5 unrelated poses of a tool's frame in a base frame.
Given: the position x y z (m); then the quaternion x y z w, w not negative.
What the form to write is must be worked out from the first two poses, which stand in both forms.
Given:
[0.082 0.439 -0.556 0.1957 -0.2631 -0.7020 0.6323]
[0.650 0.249 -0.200 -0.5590 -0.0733 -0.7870 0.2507]
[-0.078 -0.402 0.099 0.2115 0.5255 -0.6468 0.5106]
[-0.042 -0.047 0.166 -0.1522 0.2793 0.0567 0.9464]
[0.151 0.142 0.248 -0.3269 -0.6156 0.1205 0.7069]
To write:
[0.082 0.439 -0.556 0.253 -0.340 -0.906 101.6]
[0.650 0.249 -0.200 -0.577 -0.076 -0.813 151.0]
[-0.078 -0.402 0.099 0.246 0.611 -0.752 118.6]
[-0.042 -0.047 0.166 -0.471 0.864 0.175 37.7]
[0.151 0.142 0.248 -0.462 -0.870 0.170 90.0]

